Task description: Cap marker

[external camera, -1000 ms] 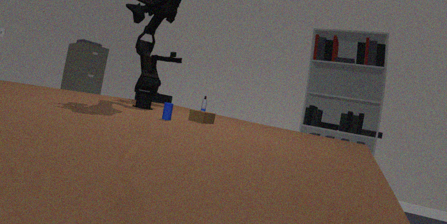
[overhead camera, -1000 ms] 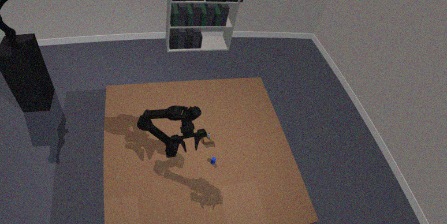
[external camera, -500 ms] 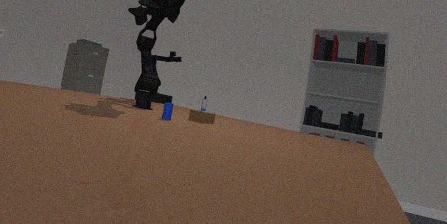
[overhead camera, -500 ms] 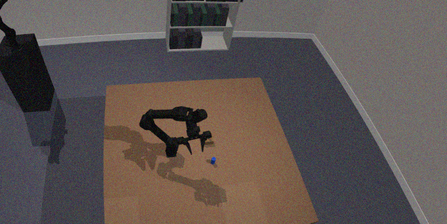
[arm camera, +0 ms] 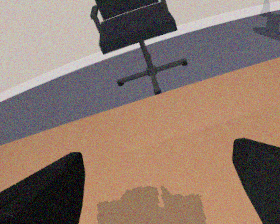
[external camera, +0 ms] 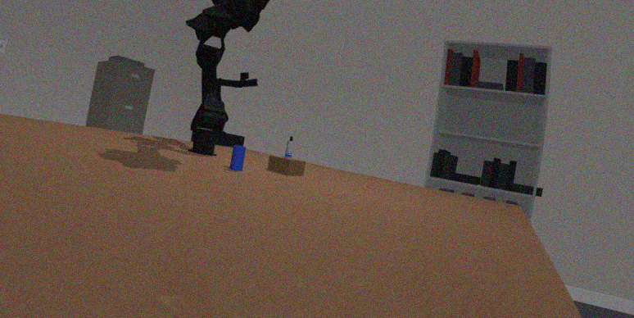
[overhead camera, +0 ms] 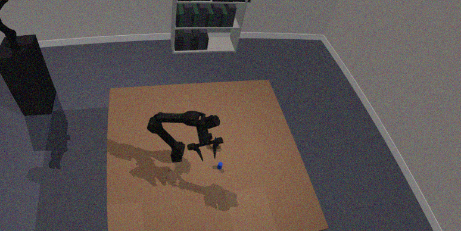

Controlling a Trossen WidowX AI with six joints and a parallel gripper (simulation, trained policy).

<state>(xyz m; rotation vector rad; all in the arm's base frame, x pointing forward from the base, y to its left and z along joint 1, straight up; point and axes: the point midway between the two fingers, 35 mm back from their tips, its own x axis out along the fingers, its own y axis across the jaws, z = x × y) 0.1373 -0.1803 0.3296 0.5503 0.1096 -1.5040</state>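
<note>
The blue cap is 12 cm ahead of my gripper tip, 11 cm to the left of it and 29 cm below it. The rest, counted from my gripper tip: tan holder block (12 cm ahead, 28 cm to the left, 30 cm below).
</note>
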